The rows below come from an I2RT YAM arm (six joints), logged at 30 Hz.
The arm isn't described. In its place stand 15 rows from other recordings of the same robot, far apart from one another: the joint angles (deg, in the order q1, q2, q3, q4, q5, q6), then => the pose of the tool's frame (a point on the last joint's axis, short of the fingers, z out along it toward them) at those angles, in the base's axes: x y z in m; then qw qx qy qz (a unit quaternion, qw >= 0).
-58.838, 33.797, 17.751, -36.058, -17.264, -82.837 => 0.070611 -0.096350 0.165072 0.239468 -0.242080 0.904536 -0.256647
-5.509, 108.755, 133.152, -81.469, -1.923, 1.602 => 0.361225 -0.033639 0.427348 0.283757 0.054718 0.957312 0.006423
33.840, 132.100, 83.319, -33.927, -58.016, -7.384 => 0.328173 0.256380 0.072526 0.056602 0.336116 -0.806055 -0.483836
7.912, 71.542, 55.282, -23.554, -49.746, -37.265 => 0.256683 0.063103 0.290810 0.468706 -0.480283 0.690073 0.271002
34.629, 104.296, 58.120, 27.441, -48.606, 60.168 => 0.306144 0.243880 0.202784 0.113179 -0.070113 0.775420 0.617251
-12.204, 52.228, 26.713, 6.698, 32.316, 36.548 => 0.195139 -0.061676 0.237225 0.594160 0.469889 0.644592 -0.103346
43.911, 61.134, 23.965, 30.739, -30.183, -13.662 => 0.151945 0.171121 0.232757 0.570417 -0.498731 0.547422 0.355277
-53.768, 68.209, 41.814, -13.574, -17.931, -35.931 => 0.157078 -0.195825 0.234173 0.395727 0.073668 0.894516 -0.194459
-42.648, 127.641, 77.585, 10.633, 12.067, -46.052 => 0.339615 -0.322935 0.104138 0.237340 0.018175 0.900097 -0.364918
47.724, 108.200, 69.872, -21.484, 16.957, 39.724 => 0.267476 0.278766 0.166025 0.284522 -0.028314 0.955300 0.075146
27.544, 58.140, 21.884, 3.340, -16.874, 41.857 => 0.176466 0.103690 0.182495 0.315194 0.038697 0.870924 0.375029
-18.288, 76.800, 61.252, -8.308, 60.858, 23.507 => 0.270689 -0.122206 0.325720 0.489363 0.515932 0.576446 -0.402552
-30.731, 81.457, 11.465, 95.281, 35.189, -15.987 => 0.173639 -0.127093 0.208928 0.675088 0.318693 0.473155 -0.467777
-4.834, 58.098, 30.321, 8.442, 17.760, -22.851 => 0.225308 -0.029952 0.240808 0.524664 -0.038038 0.810067 -0.258982
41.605, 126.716, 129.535, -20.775, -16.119, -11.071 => 0.384141 0.354335 0.363746 0.531879 -0.429181 0.681092 0.262718
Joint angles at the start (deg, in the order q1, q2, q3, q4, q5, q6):
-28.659, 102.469, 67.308, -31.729, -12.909, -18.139
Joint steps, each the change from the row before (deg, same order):
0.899, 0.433, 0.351, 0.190, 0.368, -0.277
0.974, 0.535, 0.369, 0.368, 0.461, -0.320
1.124, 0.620, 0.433, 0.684, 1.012, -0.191
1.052, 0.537, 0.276, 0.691, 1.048, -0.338
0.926, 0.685, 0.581, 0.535, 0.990, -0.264
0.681, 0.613, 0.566, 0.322, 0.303, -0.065
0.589, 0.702, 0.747, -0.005, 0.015, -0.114
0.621, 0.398, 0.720, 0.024, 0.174, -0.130
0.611, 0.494, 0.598, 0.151, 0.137, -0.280
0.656, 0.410, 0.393, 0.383, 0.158, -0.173
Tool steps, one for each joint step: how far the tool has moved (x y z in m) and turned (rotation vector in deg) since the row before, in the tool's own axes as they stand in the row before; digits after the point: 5 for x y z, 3 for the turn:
-0.00288, 0.00423, 0.00257, -0.010, 0.077, -1.107
-0.00326, 0.00445, 0.00319, 0.074, 0.018, -1.237
-0.00420, 0.00476, 0.00365, 0.621, -0.084, -1.299
-0.00346, 0.00462, 0.00350, 0.665, -0.031, -1.361
-0.00425, 0.00366, 0.00325, 0.666, -0.069, -1.166
-0.00360, 0.00284, 0.00260, 0.074, -0.161, -0.718
-0.00361, 0.00244, 0.00253, -0.235, -0.040, -0.647
-0.00413, 0.00267, 0.00084, 0.002, -0.273, -0.737
-0.00356, 0.00271, 0.00179, -0.061, -0.204, -0.863
-0.00322, 0.00314, 0.00194, -0.025, -0.304, -0.810

